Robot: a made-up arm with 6 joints.
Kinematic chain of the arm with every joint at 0, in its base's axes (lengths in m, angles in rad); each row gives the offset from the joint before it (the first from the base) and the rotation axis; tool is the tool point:
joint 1: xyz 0 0 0.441 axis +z
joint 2: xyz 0.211 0 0 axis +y
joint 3: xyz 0 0 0.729 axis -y
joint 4: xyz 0 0 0.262 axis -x
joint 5: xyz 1.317 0 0 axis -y
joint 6: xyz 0.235 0 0 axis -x
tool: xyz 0 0 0
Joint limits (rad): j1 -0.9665..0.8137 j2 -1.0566..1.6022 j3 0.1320..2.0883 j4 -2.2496..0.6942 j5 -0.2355..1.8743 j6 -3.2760..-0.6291
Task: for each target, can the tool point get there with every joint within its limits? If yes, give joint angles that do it. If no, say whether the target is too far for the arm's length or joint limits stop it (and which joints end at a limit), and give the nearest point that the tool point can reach.
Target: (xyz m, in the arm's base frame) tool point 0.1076 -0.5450 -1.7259
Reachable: no: joint limits stop it (at a limit: joint 1, joint 2, joint 3, joint 4) | nearest point 0.6050 -1.0989 -1.0450 | short by 1.009 m
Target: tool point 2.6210 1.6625 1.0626
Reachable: no: too far | nearest point 2.0827 1.3211 0.9256 | short by 0.652 m
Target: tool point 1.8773 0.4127 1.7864
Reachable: yes | joints 0.3163 0.7249 1.0569 -1.1022 1.1533 -1.3999
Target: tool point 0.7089 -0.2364 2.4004
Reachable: yes | joints -0.2631 -0.4720 0.3435 -1.4527 0.1894 -2.6788
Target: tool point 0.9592 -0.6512 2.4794
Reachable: yes | joints -0.5921 0.7492 1.8703 0.3253 -0.0671 -2.0864
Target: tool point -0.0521 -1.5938 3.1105
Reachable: no: too far | nearest point 0.4429 -0.9568 2.5049 | short by 1.009 m
